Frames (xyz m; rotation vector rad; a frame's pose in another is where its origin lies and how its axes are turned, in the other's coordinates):
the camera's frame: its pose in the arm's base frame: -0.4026 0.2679 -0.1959 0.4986 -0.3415 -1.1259
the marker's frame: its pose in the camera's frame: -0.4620 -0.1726 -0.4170 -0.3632 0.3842 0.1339
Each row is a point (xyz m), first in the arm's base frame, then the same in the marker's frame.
Working: the arm's base frame: its pose in the marker's frame: 0.6597 0.1515 0.8577 -0.3528 -0.1619 0.9116

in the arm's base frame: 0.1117 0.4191 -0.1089
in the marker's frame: 0.4468 0.4501 0.6018
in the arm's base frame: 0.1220 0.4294 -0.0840
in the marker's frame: 0.4383 0.4698 0.6211
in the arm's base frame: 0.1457 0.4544 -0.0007
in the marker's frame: 0.4104 0.5218 0.6892
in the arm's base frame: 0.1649 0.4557 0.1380
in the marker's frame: 0.3815 0.5697 0.8176
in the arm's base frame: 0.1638 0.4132 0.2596
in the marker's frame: 0.3778 0.5730 0.9463
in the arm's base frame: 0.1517 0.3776 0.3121
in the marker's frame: 0.3820 0.5555 1.0083
